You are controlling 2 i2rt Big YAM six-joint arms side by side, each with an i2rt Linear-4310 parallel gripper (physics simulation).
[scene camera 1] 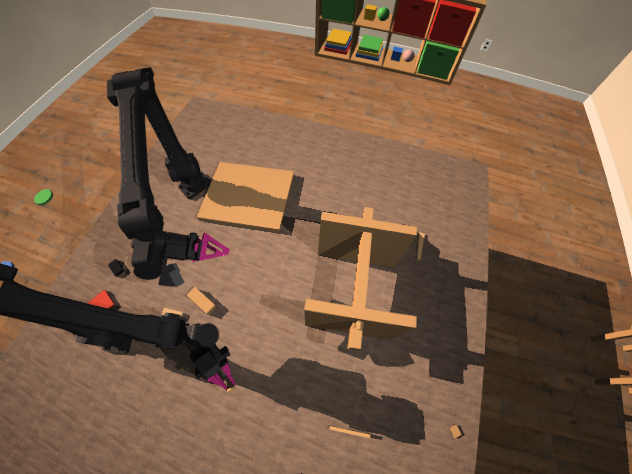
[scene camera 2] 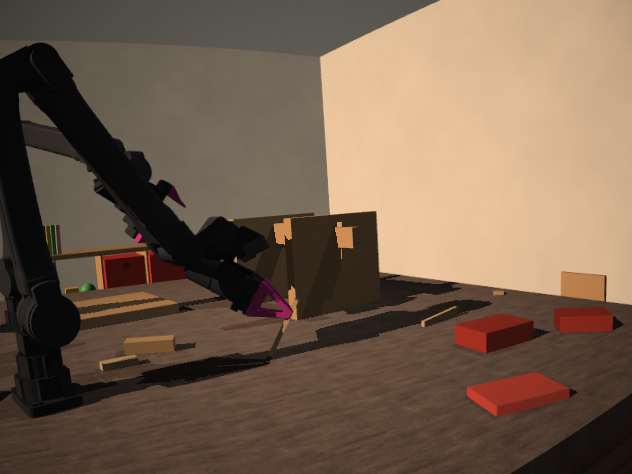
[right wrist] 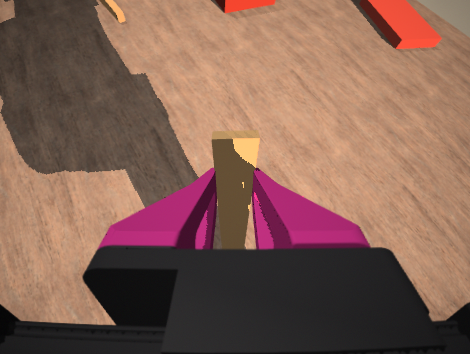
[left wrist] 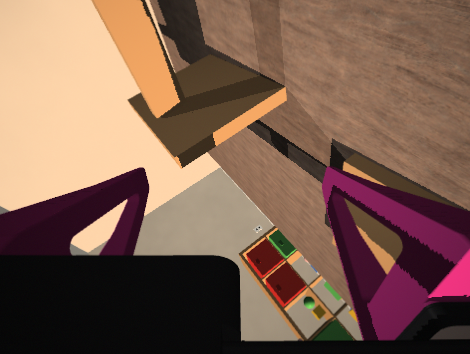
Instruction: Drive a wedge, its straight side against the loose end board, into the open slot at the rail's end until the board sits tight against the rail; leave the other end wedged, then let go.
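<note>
The rail stands raised between the near end board and the far end board. A small upright wedge sits in the rail end that sticks out past the near board. At the far board a rail end also pokes out; its slot cannot be made out. My right gripper is shut on a slim wooden wedge, away from the rail. My left gripper is open and empty, left of the rail in scene camera 1.
A flat wooden panel lies at upper left. A wooden block, a smaller piece, a thin stick and a small block lie around. Red blocks lie at right in scene camera 2.
</note>
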